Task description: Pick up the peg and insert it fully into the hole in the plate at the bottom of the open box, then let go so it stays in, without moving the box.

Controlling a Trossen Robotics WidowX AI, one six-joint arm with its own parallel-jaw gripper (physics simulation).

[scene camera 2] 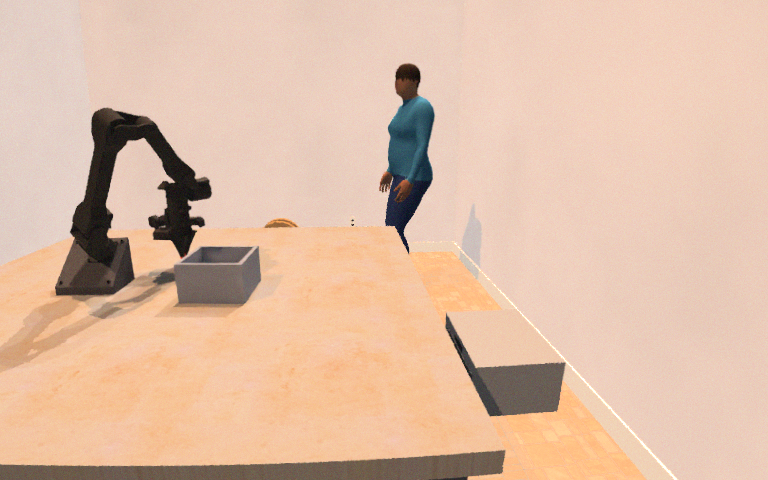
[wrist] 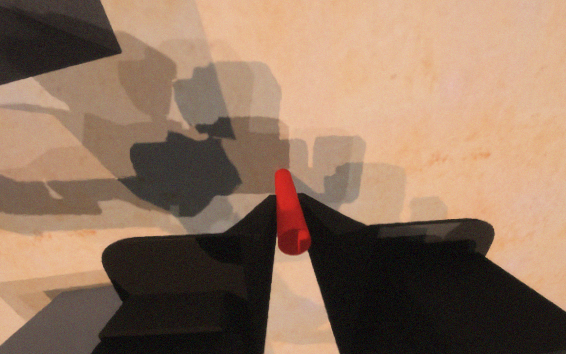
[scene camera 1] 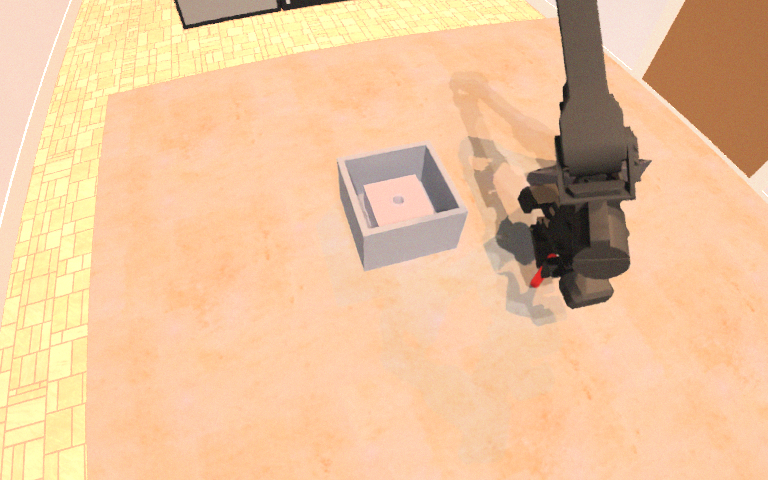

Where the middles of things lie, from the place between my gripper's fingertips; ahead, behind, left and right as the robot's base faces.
My gripper is now right at the red peg (wrist: 293, 235). From my hand the other things lie so: grey box (scene camera 1: 390, 244) 18 cm to the right, 17 cm ahead, 1 cm above; grey plate (scene camera 1: 396, 200) 18 cm to the right, 17 cm ahead.
